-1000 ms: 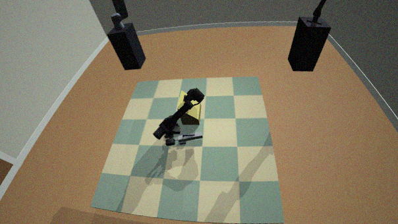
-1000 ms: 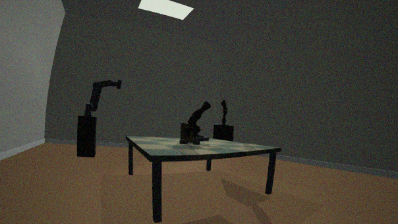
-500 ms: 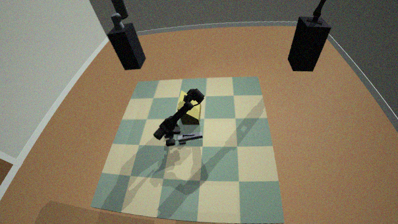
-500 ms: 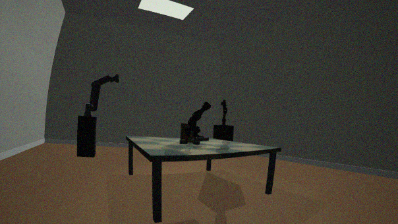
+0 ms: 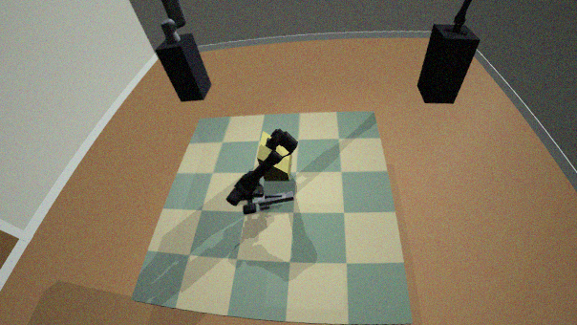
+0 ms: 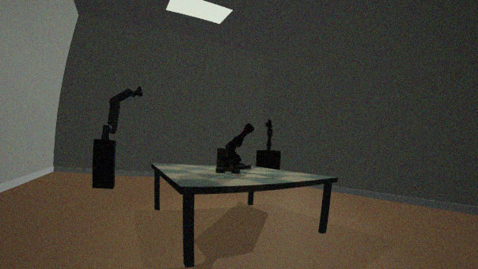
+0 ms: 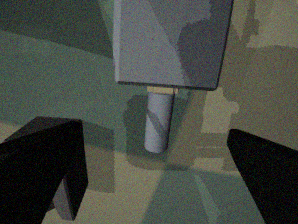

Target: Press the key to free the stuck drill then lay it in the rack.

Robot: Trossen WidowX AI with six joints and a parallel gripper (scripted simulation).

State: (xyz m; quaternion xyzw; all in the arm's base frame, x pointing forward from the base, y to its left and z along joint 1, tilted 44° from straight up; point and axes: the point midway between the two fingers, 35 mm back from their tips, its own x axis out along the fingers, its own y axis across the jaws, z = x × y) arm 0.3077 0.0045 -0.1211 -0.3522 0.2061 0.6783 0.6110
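Right now the drill is 6 cm to the left of my gripper tip, 1 cm behind it and 1 cm above it. Round my gripper tip: dark round housing: 12 cm to the left, 3 cm behind, 1 cm above.
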